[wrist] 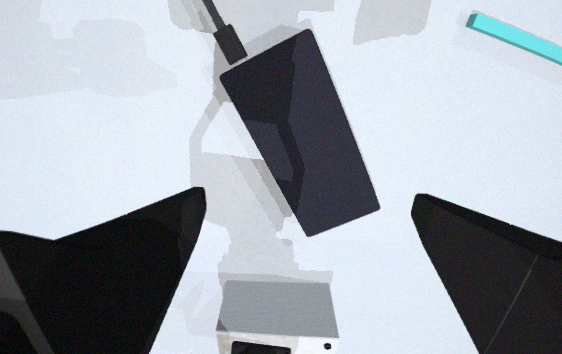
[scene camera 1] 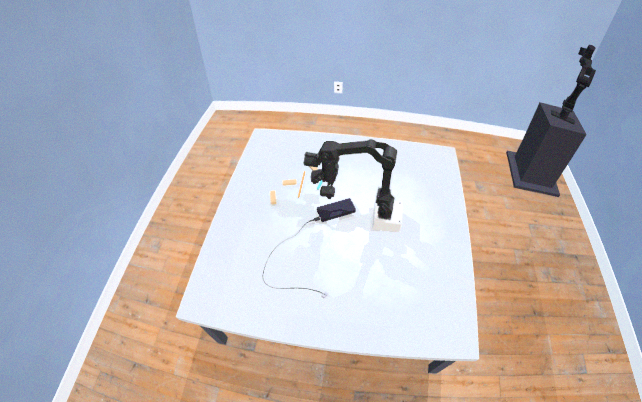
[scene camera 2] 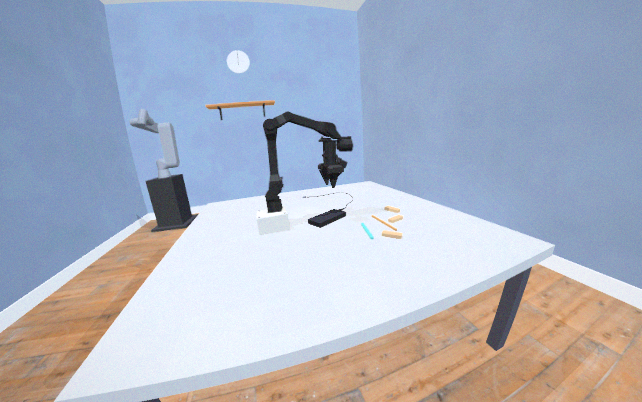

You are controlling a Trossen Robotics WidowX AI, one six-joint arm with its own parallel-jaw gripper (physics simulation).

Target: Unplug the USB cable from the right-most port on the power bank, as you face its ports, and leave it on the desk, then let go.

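Frame: origin at the arm's base, x ahead, y left, z up, level; millimetres.
Where they show: gripper, between the fingertips: (wrist: 310, 201) (scene camera 2: 330, 186); arm's base, origin of its link: (scene camera 1: 385, 213) (scene camera 2: 274, 210).
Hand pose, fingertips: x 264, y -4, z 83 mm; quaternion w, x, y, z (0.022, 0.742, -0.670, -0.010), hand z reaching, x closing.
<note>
Each offset is from my fingertips to the top centre of the thing. "spot": to the spot under its first point. Level surfaces: height alone.
The dark power bank @[25 mm back, 16 mm right, 133 mm down] (scene camera 1: 336, 209) (scene camera 2: 327, 218) (wrist: 325, 135) lies flat on the white desk @[155 mm down] (scene camera 1: 235, 290) (scene camera 2: 225, 310). The black USB plug @[60 mm ahead, 65 mm left, 140 mm down] (scene camera 1: 315, 219) (wrist: 230, 44) sits at its port end, by the right-most corner as one faces the ports, with a thin light strip between plug and case. The thin cable @[spot: 215 mm ahead, 390 mm left, 152 mm down] (scene camera 1: 263, 270) curves away over the desk to a small free end. My gripper (scene camera 2: 329, 185) (wrist: 310, 201) is open and empty, pointing down, well above the desk. In the wrist view its fingertips stand either side of the bank's near end, and the plug is farther off, up and left.
A cyan stick @[92 mm ahead, 205 mm right, 145 mm down] (scene camera 1: 320, 185) (scene camera 2: 367, 231) (wrist: 517, 37), an orange stick @[192 mm ahead, 150 mm right, 148 mm down] (scene camera 1: 301, 185) (scene camera 2: 384, 223) and small wooden blocks (scene camera 1: 289, 182) (scene camera 2: 392, 234) lie beyond the bank. The arm's white base (scene camera 1: 387, 224) (scene camera 2: 272, 221) (wrist: 277, 307) stands near the bank's other end.
</note>
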